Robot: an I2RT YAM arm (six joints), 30 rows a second.
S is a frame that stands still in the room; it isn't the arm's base.
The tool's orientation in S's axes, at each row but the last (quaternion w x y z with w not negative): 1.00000, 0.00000, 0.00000, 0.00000; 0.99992, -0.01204, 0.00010, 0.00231; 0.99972, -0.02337, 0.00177, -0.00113; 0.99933, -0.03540, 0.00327, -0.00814; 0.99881, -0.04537, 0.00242, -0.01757; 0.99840, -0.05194, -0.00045, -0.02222; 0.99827, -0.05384, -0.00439, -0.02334; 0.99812, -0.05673, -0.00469, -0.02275; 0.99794, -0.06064, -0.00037, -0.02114; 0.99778, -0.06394, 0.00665, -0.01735
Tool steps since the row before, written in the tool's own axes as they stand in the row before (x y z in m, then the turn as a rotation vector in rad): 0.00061, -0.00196, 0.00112, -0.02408, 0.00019, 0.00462; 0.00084, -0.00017, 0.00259, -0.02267, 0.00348, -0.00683; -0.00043, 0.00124, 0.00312, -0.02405, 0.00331, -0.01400; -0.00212, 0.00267, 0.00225, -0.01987, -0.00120, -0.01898; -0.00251, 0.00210, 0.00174, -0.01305, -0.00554, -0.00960; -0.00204, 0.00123, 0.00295, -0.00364, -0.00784, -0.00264; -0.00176, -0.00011, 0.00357, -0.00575, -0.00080, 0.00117; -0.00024, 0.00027, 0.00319, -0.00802, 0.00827, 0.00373; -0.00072, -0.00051, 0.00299, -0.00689, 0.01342, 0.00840; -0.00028, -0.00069, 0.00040, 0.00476, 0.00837, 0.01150
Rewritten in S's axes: 0.00061, -0.00196, 0.00112, -0.02408, 0.00019, 0.00462; 0.00084, -0.00010, 0.00259, -0.02269, 0.00321, -0.00691; -0.00042, 0.00139, 0.00306, -0.02409, 0.00271, -0.01406; -0.00206, 0.00286, 0.00207, -0.02002, -0.00221, -0.01873; -0.00242, 0.00234, 0.00155, -0.01330, -0.00592, -0.00902; -0.00198, 0.00162, 0.00280, -0.00399, -0.00790, -0.00182; -0.00179, 0.00036, 0.00354, -0.00579, -0.00040, 0.00118; -0.00025, 0.00064, 0.00314, -0.00766, 0.00899, 0.00268; -0.00074, -0.00011, 0.00303, -0.00630, 0.01462, 0.00669; -0.00030, -0.00062, 0.00049, 0.00522, 0.00959, 0.01028
